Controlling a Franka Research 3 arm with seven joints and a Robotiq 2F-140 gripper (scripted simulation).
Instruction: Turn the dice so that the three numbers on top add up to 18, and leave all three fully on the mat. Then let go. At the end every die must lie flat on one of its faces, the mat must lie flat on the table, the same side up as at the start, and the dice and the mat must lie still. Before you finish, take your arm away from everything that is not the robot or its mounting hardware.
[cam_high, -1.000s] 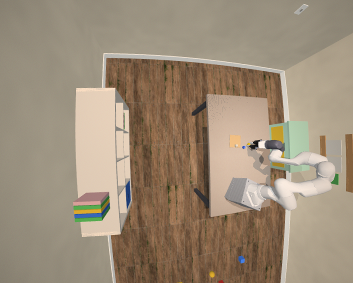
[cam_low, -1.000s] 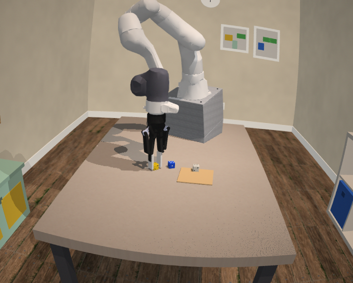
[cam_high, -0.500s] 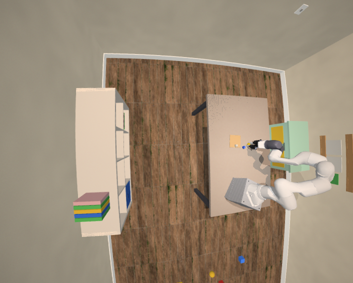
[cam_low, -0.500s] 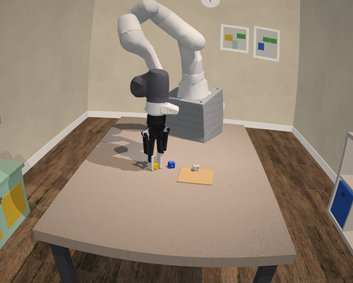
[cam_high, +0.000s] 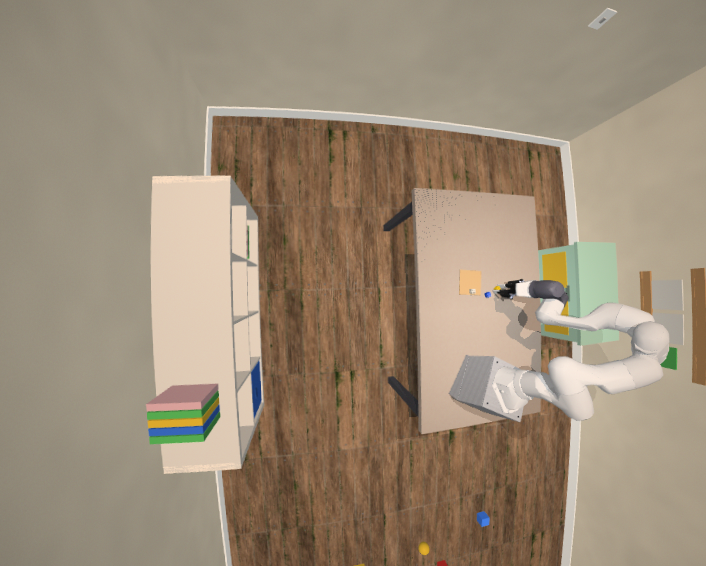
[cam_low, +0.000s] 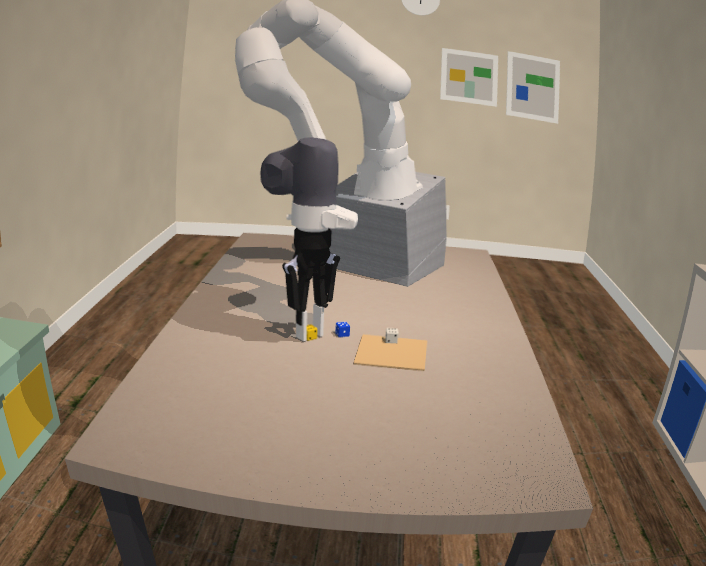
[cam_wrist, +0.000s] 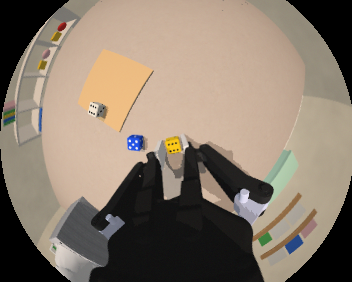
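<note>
Right now the yellow die is 2 cm below my hand. From my hand the other things lie so: blue die: 2 cm behind, 7 cm to the left, 2 cm below; then white die: 3 cm ahead, 17 cm to the left, 2 cm below; then mat: 7 cm ahead, 16 cm to the left, 3 cm below.
</note>
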